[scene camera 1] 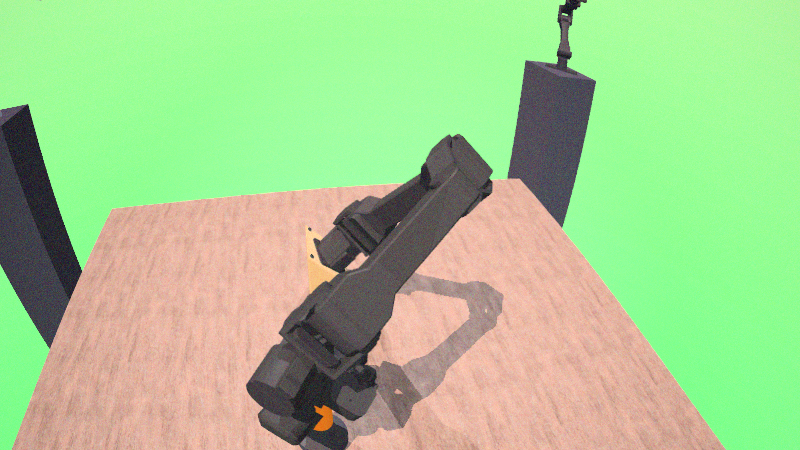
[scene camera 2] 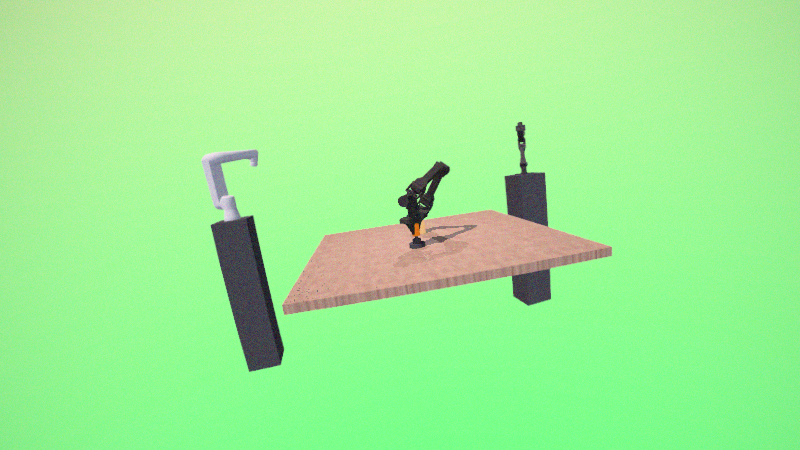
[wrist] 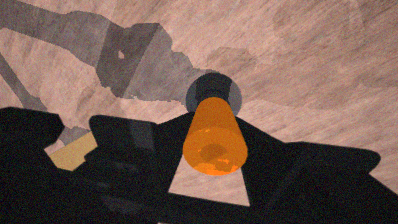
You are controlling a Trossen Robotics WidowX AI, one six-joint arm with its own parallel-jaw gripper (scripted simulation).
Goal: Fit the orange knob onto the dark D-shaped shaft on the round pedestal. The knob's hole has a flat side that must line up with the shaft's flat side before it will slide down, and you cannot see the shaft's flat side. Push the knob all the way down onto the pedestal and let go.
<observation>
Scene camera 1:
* gripper
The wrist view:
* gripper
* orange knob
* dark round pedestal
</observation>
